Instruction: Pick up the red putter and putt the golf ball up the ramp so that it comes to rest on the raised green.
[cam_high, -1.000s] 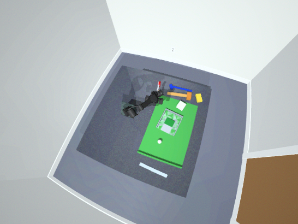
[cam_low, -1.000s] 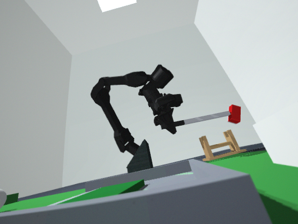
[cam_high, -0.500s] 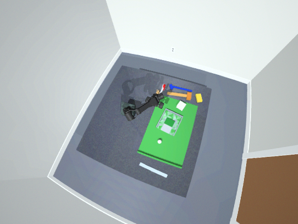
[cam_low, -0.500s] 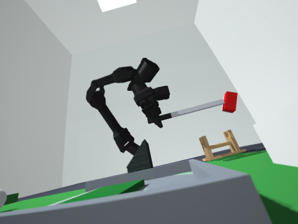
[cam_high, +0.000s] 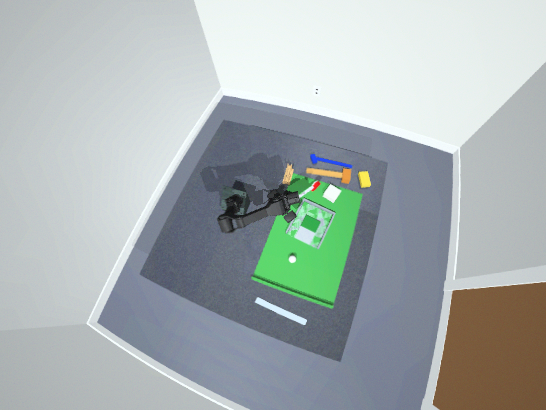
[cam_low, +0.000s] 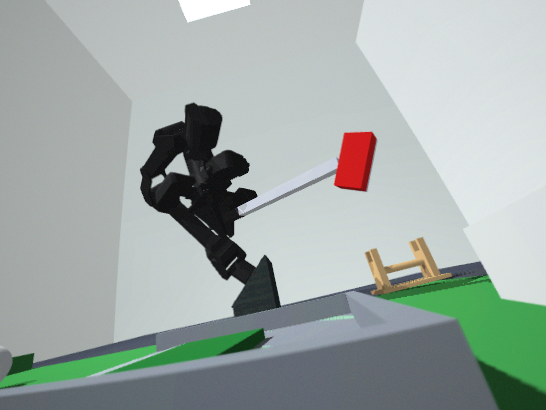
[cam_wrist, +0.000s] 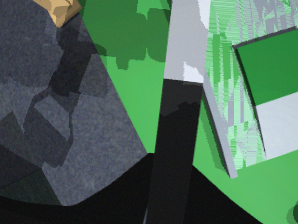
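The red putter lies 11 cm to the left of my gripper tip, 5 cm ahead of it and 2 cm above it. Also, from my gripper tip: wooden putter stand 27 cm to the left, 11 cm below, 11 cm behind; then white golf ball 21 cm to the right, 16 cm ahead, 12 cm below; then white cube 27 cm to the left, 20 cm ahead, 12 cm below.
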